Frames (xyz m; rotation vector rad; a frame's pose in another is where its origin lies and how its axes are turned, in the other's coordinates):
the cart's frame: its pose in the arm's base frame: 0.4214 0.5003 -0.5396 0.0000 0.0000 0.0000
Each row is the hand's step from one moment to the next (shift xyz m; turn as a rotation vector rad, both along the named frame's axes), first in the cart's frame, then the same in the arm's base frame.
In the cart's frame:
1: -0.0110 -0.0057 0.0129 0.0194 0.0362 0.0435
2: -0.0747 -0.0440 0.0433 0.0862 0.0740 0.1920
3: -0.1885 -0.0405 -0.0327 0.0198 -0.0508 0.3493
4: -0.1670 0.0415 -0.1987 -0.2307 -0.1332 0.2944
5: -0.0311 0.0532 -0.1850 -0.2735 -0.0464 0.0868
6: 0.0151 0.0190 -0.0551 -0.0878 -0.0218 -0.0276
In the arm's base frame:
1: -0.0110 -0.0057 0.0129 0.0194 0.0362 0.0435
2: -0.0747 -0.0440 0.0433 0.0862 0.0740 0.1920
3: -0.1885 -0.0405 -0.0327 0.0198 -0.0508 0.3493
4: -0.1670 0.0415 -0.1987 -0.2307 -0.1332 0.2944
5: -0.0311 0.0532 -0.1850 -0.2735 -0.0464 0.0868
6: 0.0151 0.0190 -0.0551 -0.0878 -0.0218 -0.0276

